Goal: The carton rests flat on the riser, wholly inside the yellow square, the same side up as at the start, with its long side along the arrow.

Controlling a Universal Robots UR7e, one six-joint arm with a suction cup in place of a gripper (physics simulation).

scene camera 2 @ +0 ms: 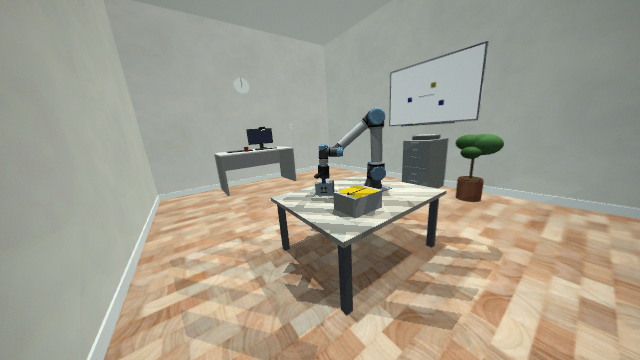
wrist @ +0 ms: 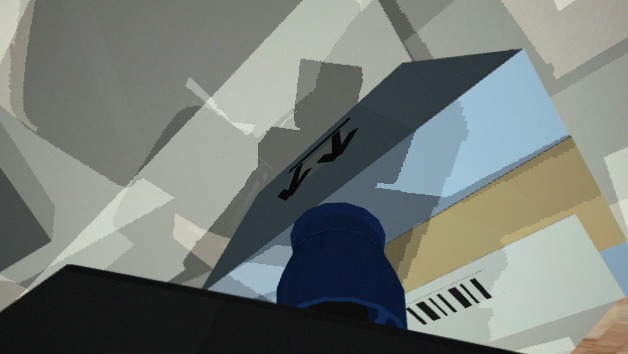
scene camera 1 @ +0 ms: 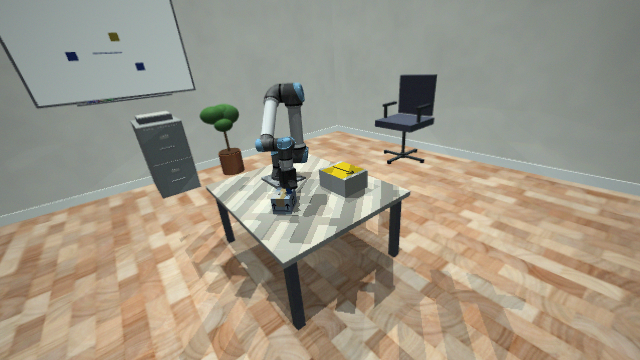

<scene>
My suction cup (wrist: 338, 254) is stuck to a carton (wrist: 494, 224), which still rests on the table. A grey riser (scene camera 1: 344, 179) rests on the table.
The grey riser shows as well in scene camera 2 (scene camera 2: 356, 201) and in the wrist view (wrist: 29, 235).
</scene>
